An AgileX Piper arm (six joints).
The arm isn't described. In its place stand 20 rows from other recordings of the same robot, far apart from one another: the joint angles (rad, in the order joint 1, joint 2, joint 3, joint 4, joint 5, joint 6), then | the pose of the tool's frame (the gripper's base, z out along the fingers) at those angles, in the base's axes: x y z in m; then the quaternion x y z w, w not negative.
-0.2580 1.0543 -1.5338 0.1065 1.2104 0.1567 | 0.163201 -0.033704 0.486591 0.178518 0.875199 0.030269 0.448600
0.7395 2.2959 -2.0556 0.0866 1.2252 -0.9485 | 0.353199 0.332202 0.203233 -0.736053 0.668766 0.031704 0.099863
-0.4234 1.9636 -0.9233 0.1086 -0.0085 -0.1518 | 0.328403 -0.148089 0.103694 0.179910 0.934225 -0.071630 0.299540
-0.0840 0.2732 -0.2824 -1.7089 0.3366 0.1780 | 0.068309 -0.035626 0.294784 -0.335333 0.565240 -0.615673 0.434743
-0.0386 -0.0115 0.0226 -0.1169 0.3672 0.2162 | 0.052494 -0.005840 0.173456 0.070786 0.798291 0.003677 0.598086
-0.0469 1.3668 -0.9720 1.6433 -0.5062 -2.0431 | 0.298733 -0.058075 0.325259 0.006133 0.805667 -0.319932 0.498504
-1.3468 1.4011 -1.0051 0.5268 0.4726 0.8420 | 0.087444 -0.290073 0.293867 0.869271 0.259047 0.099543 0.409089
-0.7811 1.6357 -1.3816 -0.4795 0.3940 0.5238 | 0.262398 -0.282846 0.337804 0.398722 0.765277 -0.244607 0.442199
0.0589 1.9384 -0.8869 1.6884 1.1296 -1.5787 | 0.323218 0.100919 0.152734 -0.138684 0.791176 0.531780 0.268359
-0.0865 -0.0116 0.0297 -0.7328 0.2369 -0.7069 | 0.053706 -0.018997 0.187855 -0.419346 0.614495 -0.499336 0.444082
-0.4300 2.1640 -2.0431 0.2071 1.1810 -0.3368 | 0.437175 -0.181456 0.265598 0.067302 0.976844 0.027822 0.201175
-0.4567 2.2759 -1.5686 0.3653 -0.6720 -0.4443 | 0.455971 -0.246588 0.186890 0.184070 0.675939 -0.287806 0.652987
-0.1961 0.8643 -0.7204 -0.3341 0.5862 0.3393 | 0.164142 -0.049438 0.318838 0.153494 0.872312 -0.112306 0.450443
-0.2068 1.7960 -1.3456 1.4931 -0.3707 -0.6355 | 0.407337 -0.119041 0.293374 0.496324 0.637249 0.038856 0.588274
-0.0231 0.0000 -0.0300 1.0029 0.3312 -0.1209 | 0.051945 0.023753 0.207027 0.222149 0.694413 0.366327 0.578139
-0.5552 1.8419 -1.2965 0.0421 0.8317 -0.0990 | 0.318206 -0.194047 0.206168 0.235405 0.961610 -0.028502 0.138124
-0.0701 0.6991 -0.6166 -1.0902 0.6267 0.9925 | 0.129519 -0.056534 0.333129 0.183054 0.774694 -0.240218 0.555550
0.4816 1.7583 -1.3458 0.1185 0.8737 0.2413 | 0.322696 0.177963 0.249629 -0.088829 0.977445 0.113555 0.154322
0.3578 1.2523 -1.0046 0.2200 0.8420 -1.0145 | 0.227594 0.100912 0.309840 -0.567948 0.768094 0.003951 0.295720
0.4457 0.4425 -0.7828 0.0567 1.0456 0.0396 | 0.047264 0.027526 0.350170 -0.177780 0.870347 0.137614 0.438124
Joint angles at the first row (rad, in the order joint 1, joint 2, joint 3, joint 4, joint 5, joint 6):
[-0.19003 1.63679 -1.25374 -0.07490 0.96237 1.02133]
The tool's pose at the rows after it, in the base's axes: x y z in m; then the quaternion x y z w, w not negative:
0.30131 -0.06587 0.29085 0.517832 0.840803 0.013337 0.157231
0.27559 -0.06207 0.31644 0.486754 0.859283 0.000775 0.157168
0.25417 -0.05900 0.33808 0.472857 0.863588 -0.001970 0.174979
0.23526 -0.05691 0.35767 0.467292 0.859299 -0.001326 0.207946
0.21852 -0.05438 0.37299 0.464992 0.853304 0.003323 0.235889
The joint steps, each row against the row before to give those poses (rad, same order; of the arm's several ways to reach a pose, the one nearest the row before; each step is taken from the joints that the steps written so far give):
[-0.00002 -0.09285 0.00000 -0.02283 0.10191 -0.07298]
[0.00002 -0.09543 -0.00002 -0.00891 0.10048 -0.08017]
[0.00000 -0.08452 0.00005 -0.01003 0.05015 -0.03398]
[0.00001 -0.07897 -0.00003 -0.01727 0.01407 -0.00858]
[-0.00002 -0.06668 -0.00001 -0.00750 0.00897 -0.00251]

